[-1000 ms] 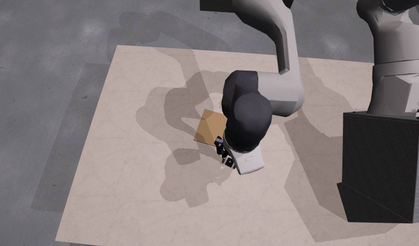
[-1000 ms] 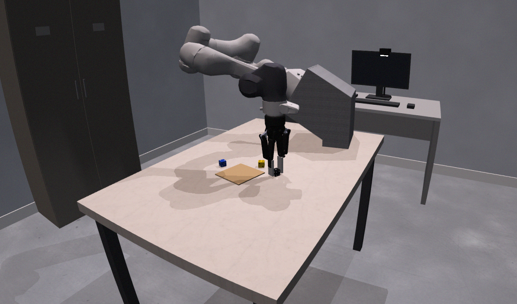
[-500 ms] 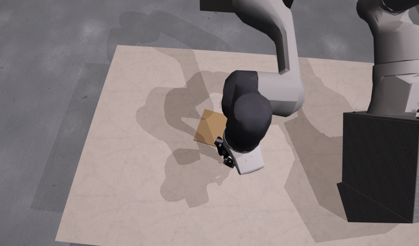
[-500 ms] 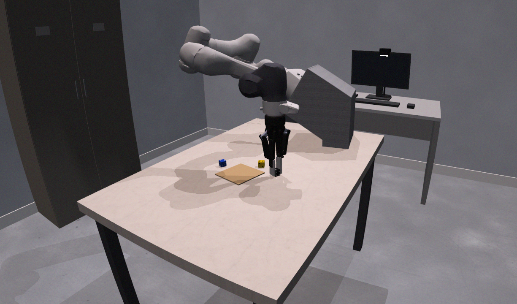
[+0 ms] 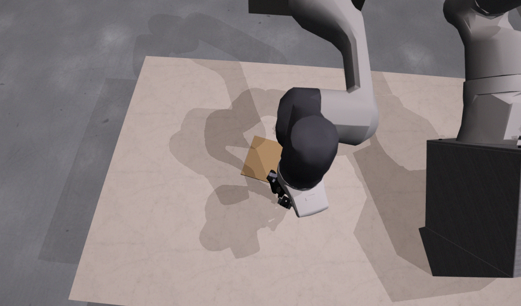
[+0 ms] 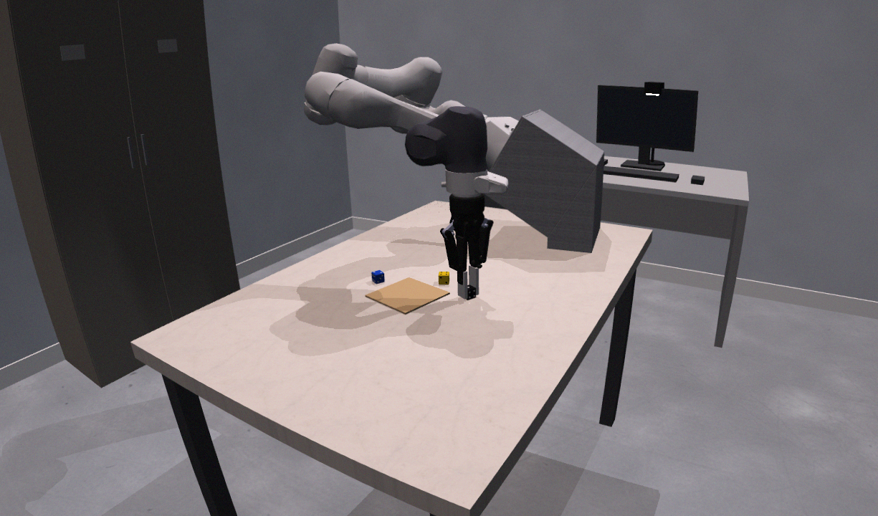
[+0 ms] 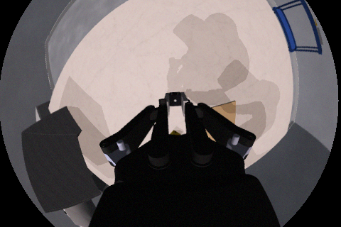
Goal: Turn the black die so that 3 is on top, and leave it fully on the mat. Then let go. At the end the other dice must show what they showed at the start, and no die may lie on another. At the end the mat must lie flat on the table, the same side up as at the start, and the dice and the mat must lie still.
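Now: hand 60 mm short of the tan mat, 130 mm to the left of it and 40 mm above it. From my hand the other things lie so: black die: 30 mm below; then blue die: 30 mm ahead, 240 mm to the right, 30 mm below; then yellow die: 40 mm behind, 90 mm to the right, 30 mm below.
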